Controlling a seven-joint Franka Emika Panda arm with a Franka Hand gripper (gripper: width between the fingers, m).
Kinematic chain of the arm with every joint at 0, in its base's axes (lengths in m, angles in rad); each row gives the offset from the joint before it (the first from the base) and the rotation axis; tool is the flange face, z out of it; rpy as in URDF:
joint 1: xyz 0 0 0.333 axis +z
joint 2: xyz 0 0 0 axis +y
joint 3: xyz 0 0 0.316 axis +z
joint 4: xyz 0.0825 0 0 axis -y
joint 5: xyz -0.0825 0 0.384 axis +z
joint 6: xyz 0 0 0 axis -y
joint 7: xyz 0.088 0 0 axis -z
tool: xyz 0 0 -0.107 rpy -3.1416 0 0
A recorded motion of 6 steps. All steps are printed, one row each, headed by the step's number.
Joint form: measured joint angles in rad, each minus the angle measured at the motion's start. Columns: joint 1, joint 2, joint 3, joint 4, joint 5, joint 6, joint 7.
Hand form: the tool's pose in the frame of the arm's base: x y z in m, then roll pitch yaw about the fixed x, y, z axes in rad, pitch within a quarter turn. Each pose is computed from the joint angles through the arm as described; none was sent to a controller.
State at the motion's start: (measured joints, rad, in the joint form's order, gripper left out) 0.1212 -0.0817 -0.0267 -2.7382 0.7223 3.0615 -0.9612
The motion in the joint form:
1: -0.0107 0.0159 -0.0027 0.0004 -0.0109 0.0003 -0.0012
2: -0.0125 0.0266 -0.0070 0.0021 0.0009 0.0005 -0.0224
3: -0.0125 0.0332 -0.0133 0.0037 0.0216 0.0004 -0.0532
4: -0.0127 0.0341 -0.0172 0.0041 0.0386 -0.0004 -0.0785
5: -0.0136 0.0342 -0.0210 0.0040 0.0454 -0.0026 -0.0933
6: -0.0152 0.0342 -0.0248 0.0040 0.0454 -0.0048 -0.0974
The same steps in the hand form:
1: 0.4166 -0.0179 0.2743 3.0857 -0.4088 0.3557
2: 0.4160 -0.0212 0.2702 3.0846 -0.4005 0.3589
3: 0.4152 -0.0250 0.2675 3.0829 -0.3965 0.3631
4: 0.4144 -0.0277 0.2668 3.0811 -0.3963 0.3680
5: 0.4138 -0.0299 0.2663 3.0802 -0.3950 0.3718
6: 0.4135 -0.0319 0.2661 3.0806 -0.3938 0.3707

